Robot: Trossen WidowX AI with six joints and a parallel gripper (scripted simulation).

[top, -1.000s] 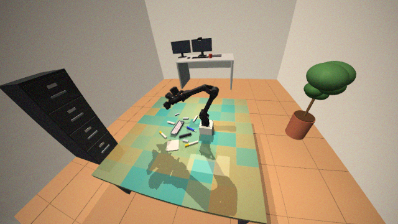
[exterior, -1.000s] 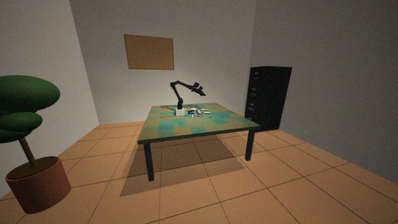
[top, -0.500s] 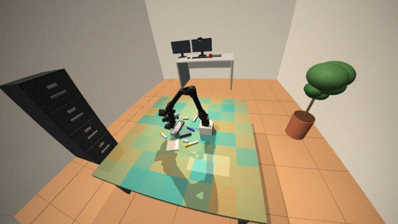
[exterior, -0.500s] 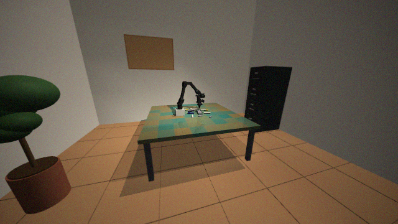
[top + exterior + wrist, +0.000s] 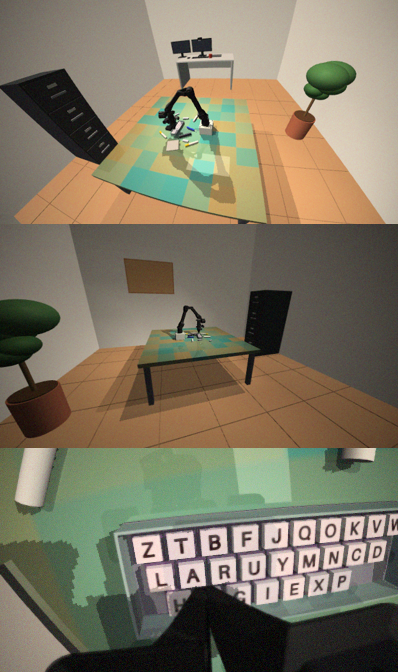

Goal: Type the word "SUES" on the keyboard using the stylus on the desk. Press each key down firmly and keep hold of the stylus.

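Now: the blue stylus 17 cm behind my gripper tip, 8 cm to the right of it and 3 cm below it. Round my gripper tip: white notepad 6 cm behind, 15 cm to the left, 4 cm below; then black bar 12 cm behind, 1 cm to the left, 3 cm below; then grey stylus tip 20 cm behind, 7 cm to the right, 3 cm below.
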